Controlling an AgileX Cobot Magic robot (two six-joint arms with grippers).
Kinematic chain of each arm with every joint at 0, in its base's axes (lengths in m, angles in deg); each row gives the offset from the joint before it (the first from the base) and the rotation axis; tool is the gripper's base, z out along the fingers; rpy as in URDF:
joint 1: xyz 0 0 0.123 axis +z
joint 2: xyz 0 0 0 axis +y
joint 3: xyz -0.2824 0 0.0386 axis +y
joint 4: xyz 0.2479 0 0.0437 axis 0.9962 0 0.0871
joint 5: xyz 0 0 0 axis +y
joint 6: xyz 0.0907 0 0.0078 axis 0.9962 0 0.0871
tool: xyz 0 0 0 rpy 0 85 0
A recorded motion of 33 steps. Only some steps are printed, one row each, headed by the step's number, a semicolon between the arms.
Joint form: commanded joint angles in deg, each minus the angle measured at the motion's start. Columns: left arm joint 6, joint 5, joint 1, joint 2, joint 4, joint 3; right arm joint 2, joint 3, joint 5, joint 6, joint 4, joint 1.
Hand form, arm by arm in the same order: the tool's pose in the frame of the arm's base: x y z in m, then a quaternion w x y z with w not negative. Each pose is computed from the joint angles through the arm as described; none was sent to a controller.
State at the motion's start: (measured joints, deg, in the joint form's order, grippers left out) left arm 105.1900 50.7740 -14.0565 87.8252 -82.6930 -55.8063; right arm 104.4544 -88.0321 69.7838 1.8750 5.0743 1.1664
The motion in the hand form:
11: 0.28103 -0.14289 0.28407 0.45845 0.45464 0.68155 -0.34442; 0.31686 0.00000 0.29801 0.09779 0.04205 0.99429 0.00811
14: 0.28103 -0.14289 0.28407 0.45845 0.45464 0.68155 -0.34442; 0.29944 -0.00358 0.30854 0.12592 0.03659 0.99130 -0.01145
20: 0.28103 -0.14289 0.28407 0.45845 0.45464 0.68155 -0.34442; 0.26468 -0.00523 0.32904 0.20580 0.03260 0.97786 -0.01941
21: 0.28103 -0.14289 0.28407 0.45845 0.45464 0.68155 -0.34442; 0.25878 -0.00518 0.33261 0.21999 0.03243 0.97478 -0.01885
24: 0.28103 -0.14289 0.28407 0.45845 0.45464 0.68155 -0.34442; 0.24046 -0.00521 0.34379 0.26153 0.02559 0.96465 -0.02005
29: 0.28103 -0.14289 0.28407 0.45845 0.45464 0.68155 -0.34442; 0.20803 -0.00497 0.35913 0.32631 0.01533 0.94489 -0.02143
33: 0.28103 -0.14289 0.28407 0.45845 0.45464 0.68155 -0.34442; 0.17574 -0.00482 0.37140 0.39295 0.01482 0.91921 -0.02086
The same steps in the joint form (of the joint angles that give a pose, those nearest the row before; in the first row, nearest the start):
11: -0.03 1.43 0.24 -0.41 -1.60 -0.27; -12.53 9.89 0.18 2.70 -4.56 -1.30
14: -0.03 1.43 0.24 -0.41 -1.60 -0.27; -17.12 13.02 -1.51 2.70 -7.01 -1.31
20: -0.03 1.43 0.24 -0.41 -1.60 -0.27; -26.94 19.32 -7.23 2.70 -8.33 -1.30
21: -0.03 1.43 0.24 -0.41 -1.60 -0.27; -28.60 20.23 -8.16 2.70 -8.33 -1.31
24: -0.03 1.43 0.24 -0.41 -1.60 -0.27; -33.61 22.64 -10.48 1.97 -8.47 -1.30
29: -0.03 1.43 0.24 -0.41 -1.60 -0.27; -42.03 26.56 -13.77 0.77 -8.46 -1.31
33: -0.03 1.43 0.24 -0.41 -1.60 -0.27; -50.36 30.15 -17.23 0.77 -8.56 -1.30

